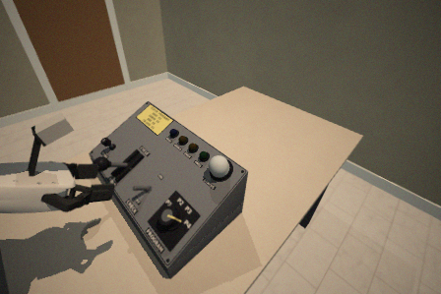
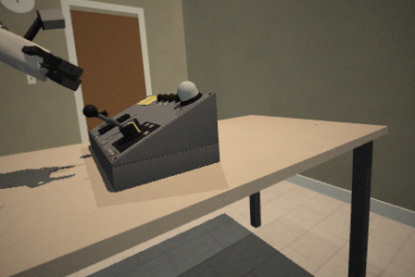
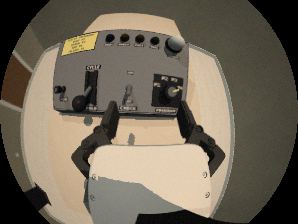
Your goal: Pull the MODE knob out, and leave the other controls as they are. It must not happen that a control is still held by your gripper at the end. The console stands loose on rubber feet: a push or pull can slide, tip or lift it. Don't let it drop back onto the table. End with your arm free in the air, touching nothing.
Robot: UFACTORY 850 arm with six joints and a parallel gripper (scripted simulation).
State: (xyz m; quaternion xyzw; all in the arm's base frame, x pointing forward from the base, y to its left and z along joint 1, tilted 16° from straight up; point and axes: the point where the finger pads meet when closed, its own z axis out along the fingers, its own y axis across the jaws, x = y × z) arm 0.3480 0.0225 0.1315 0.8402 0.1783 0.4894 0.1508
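The mode knob lies 28 cm to the left of my hand, 11 cm below it and 5 cm ahead of it. The rest, counted from my hand: toggle 12 cm below, 8 cm ahead, 4 cm to the left; then program selector 12 cm below, 11 cm ahead, 8 cm to the right; then black ball lever 16 cm to the left, 11 cm below, 4 cm ahead.
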